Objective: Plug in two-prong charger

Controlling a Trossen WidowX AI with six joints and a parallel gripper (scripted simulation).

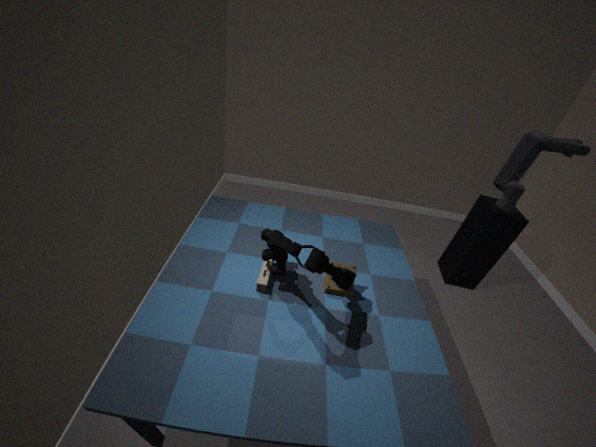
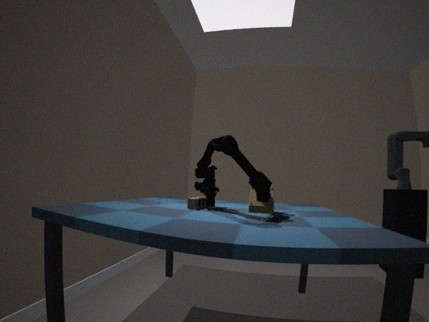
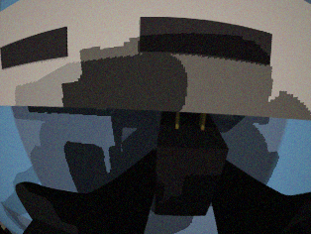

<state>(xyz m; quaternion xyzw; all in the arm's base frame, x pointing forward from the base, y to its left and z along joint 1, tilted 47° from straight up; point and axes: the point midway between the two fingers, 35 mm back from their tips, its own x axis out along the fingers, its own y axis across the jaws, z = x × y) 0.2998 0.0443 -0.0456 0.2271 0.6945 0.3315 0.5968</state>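
Now: gripper tip 2 cm short of the dark two-prong charger and 1 cm below it.
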